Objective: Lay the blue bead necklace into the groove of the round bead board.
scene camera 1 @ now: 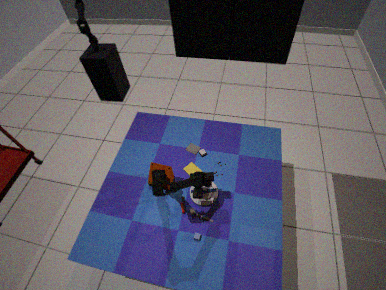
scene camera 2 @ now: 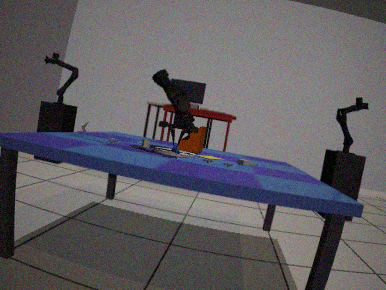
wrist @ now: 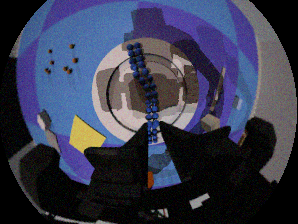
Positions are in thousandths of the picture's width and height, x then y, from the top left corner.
Labels:
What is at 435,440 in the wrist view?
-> A round white bead board.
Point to a yellow flat piece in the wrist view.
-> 280,609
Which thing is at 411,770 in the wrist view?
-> My gripper.

